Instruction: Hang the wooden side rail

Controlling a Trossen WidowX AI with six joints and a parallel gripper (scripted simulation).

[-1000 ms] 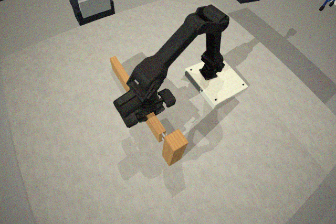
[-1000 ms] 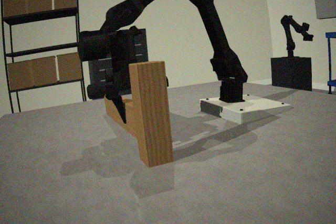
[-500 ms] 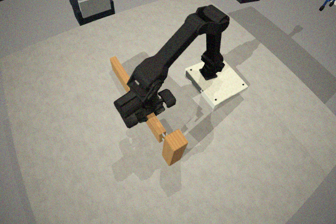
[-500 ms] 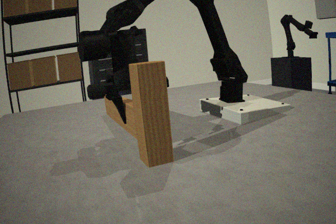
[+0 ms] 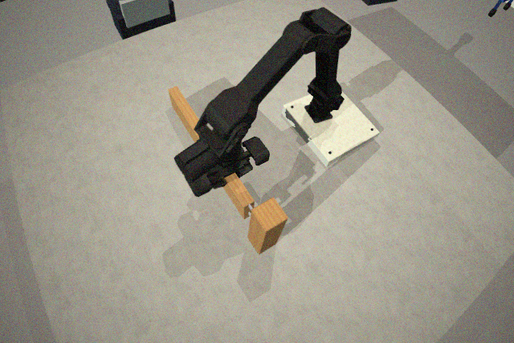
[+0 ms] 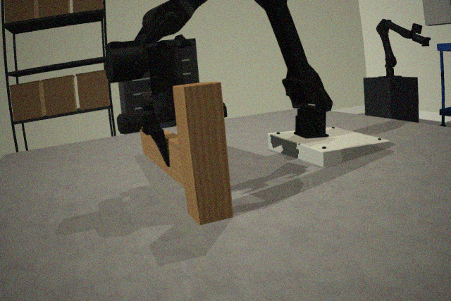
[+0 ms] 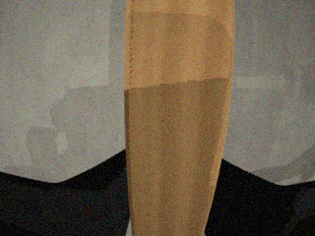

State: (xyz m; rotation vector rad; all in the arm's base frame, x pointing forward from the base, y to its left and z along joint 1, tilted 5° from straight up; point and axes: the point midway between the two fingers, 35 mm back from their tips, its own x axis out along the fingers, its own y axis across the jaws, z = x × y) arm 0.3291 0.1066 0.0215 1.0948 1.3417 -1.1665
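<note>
The headboard post lies 20 mm behind my gripper tip, 150 mm to the left of it and 40 mm above it.
</note>
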